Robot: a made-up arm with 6 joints.
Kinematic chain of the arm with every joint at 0, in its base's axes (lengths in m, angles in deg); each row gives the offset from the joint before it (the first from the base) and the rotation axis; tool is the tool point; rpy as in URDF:
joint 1: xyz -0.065 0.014 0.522 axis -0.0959 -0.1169 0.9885
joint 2: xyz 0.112 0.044 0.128 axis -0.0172 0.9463 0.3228
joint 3: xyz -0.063 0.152 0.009 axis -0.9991 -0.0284 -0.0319
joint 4: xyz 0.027 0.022 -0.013 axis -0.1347 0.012 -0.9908
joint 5: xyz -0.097 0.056 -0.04 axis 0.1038 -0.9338 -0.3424
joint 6: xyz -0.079 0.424 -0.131 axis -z
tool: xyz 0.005 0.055 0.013 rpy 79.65 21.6 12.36
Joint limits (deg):
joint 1: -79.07..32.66
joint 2: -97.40..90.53
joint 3: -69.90..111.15
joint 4: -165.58..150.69
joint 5: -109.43..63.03
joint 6: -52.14..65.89
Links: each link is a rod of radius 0.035 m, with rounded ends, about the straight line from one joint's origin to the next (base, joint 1, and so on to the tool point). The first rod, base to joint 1, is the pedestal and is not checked.
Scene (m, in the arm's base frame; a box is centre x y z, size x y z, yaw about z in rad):
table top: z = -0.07
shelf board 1: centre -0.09 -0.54 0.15 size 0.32 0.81 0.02 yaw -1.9
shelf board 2: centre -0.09 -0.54 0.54 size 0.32 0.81 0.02 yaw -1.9
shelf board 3: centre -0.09 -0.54 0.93 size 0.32 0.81 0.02 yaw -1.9
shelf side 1: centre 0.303 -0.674 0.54 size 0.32 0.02 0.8 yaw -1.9
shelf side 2: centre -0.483 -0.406 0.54 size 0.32 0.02 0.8 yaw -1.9
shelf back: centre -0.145 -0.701 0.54 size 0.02 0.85 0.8 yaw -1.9
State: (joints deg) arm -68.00 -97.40 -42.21 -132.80 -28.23 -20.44
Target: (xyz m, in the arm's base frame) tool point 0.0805 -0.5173 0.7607
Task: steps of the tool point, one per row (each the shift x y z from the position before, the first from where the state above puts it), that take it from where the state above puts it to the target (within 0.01 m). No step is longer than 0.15 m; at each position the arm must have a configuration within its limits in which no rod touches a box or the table.
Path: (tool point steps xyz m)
1: 0.0490 0.0540 -0.0066
2: 0.0317 0.0559 -0.0032
3: 0.0150 0.0536 -0.0001
4: 0.0002 0.0467 0.0033
5: -0.0116 0.0367 0.0066
6: 0.0347 -0.0568 0.1097
7: 0.0302 -0.0267 0.1182
8: 0.0169 0.0009 0.1174
9: -0.0019 0.0222 0.1064
10: 0.0000 -0.0437 0.0038
11: -0.0101 -0.0483 0.0013
12: -0.0216 -0.0506 -0.0014
13: -0.0342 -0.0504 -0.0037

